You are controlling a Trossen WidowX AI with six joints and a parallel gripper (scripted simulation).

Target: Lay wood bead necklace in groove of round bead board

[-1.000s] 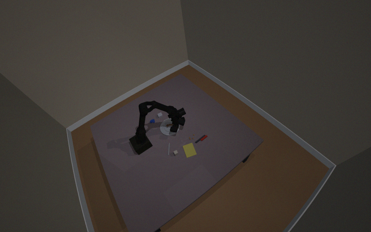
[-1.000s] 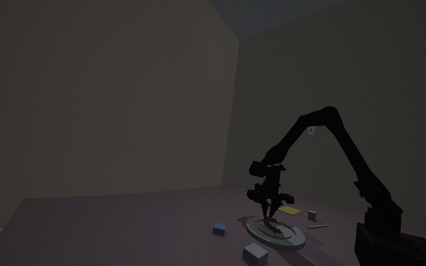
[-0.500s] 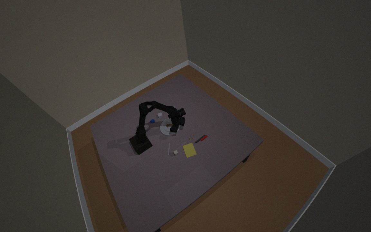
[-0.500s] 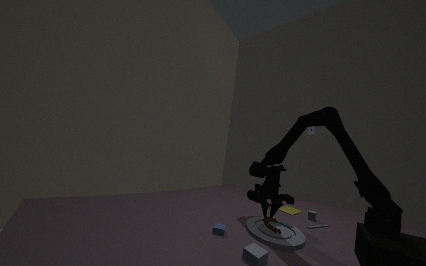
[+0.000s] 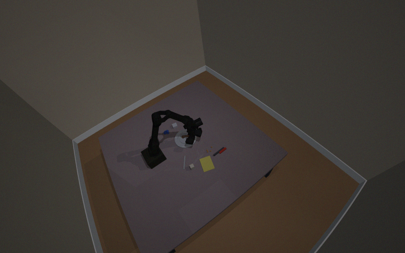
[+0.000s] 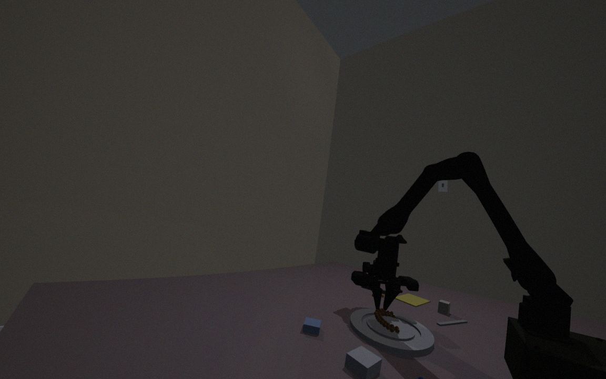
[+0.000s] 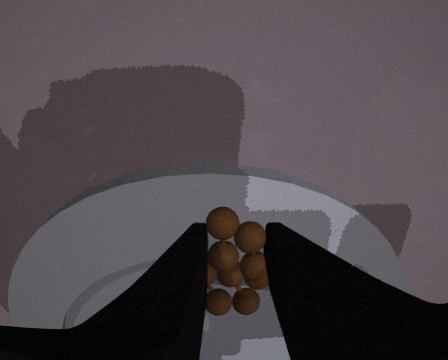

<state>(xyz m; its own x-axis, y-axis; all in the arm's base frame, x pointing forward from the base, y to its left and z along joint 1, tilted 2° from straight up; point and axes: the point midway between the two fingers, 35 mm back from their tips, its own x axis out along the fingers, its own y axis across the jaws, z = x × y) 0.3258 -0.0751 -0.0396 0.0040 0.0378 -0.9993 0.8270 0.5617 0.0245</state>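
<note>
Now: gripper tip 40 mm past the round bead board, 70 mm to the right of it and 10 mm above it. The rest, counted from my gripper tip: yellow pad 70 mm behind, 240 mm to the right, 10 mm below; then blue block 100 mm ahead, 210 mm to the left, 10 mm below; then thin stick 190 mm behind, 110 mm to the right, 10 mm below.
</note>
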